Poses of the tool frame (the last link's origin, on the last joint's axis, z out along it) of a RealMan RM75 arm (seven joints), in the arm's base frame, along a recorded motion.
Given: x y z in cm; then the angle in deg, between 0 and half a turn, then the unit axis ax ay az.
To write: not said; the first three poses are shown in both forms.
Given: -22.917 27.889 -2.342 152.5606 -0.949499 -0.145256 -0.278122
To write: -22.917 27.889 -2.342 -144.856 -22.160 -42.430
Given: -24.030 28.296 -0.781 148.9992 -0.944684 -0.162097 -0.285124
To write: -24.030 28.296 -0.781 -140.757 -24.152 -42.483
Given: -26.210 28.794 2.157 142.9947 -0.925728 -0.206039 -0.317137
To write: -26.210 28.794 2.157 -132.374 -29.462 -45.349
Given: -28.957 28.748 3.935 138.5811 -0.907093 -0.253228 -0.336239
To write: -28.957 28.748 3.935 -125.706 -35.093 -46.596
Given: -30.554 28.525 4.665 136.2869 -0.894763 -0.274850 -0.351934
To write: -30.554 28.525 4.665 -121.944 -37.458 -47.964
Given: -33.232 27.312 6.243 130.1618 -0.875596 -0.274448 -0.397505
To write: -33.232 27.312 6.243 -113.969 -35.723 -51.740
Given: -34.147 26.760 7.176 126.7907 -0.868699 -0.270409 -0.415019
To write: -34.147 26.760 7.176 -110.143 -34.285 -52.621
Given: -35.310 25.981 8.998 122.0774 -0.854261 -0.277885 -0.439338
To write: -35.310 25.981 8.998 -104.286 -33.923 -53.633
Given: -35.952 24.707 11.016 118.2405 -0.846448 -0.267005 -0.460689
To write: -35.952 24.707 11.016 -100.084 -31.571 -54.472
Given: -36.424 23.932 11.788 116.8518 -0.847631 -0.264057 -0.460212
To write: -36.424 23.932 11.788 -99.047 -30.856 -53.777
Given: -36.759 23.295 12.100 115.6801 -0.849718 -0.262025 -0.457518
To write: -36.759 23.295 12.100 -98.295 -30.311 -52.926
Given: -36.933 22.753 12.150 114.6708 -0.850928 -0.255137 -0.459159
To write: -36.933 22.753 12.150 -97.577 -29.257 -52.652
